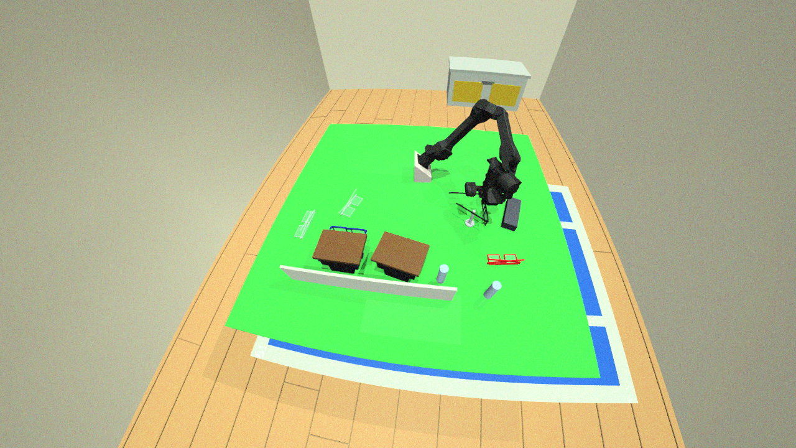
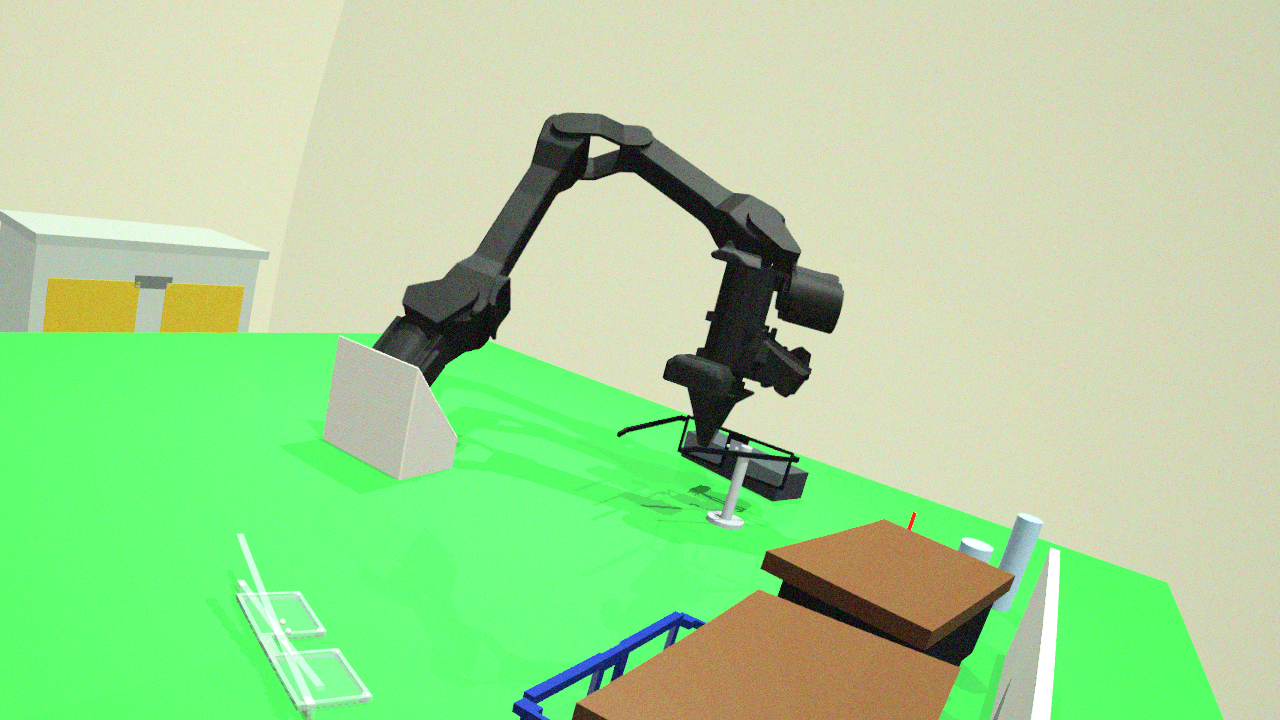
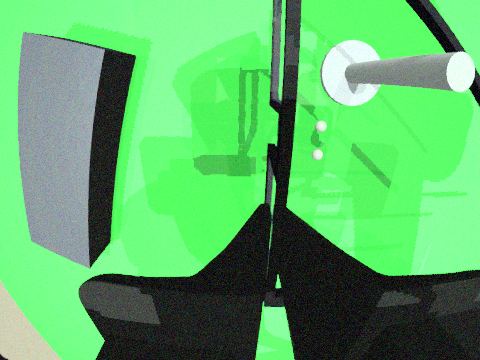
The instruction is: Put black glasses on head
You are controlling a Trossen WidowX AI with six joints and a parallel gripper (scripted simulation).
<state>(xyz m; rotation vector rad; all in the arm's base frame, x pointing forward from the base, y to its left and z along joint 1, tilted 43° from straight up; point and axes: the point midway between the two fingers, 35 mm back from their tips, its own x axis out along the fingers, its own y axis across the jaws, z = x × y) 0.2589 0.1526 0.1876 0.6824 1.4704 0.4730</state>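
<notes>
Now: the white peg 60 mm ahead of my gripper tip, 60 mm to the right of it and 30 mm below it. From my gripper tip the other things lie so: low white wall (330 mm ahead, 480 mm to the right); dark block (20 mm ahead, 140 mm to the left, 40 mm below).
</notes>
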